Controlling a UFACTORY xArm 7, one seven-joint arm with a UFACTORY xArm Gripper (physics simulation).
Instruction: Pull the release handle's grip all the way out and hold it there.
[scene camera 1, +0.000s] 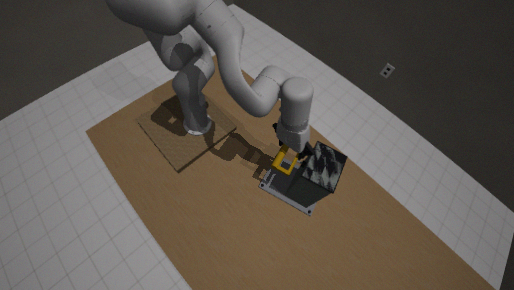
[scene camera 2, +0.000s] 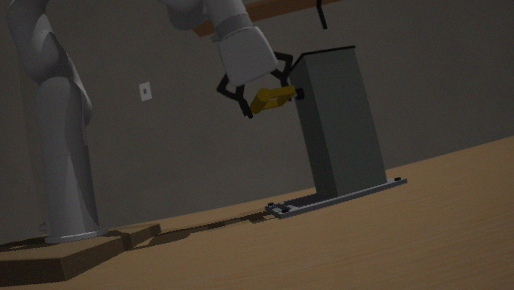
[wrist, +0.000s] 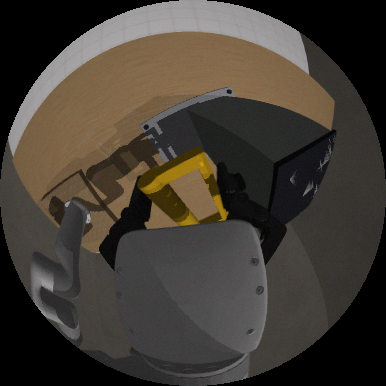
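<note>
The release handle's yellow grip (scene camera 1: 283, 170) (scene camera 2: 261, 99) (wrist: 175, 170) is a rectangular loop that stands out from the side of a tall dark grey-green box (scene camera 1: 310, 192) (scene camera 2: 345, 125) (wrist: 235, 130), high above the table. A black collar (scene camera 2: 300, 93) sits between grip and box, and the grip's end is close to it. My gripper (scene camera 2: 270, 106) (wrist: 181, 177) comes from above and is shut on the grip, one black finger on the outer bar and the other on the box side. The finger contacts are partly hidden in the wrist view.
The box stands on a grey base plate (scene camera 1: 285, 198) (scene camera 2: 325, 203) (wrist: 187, 104) on the wooden table (scene camera 1: 225, 235). Its wall is close beside my box-side finger. My arm's base stands on a wooden board (scene camera 1: 165, 152) (scene camera 2: 30, 267).
</note>
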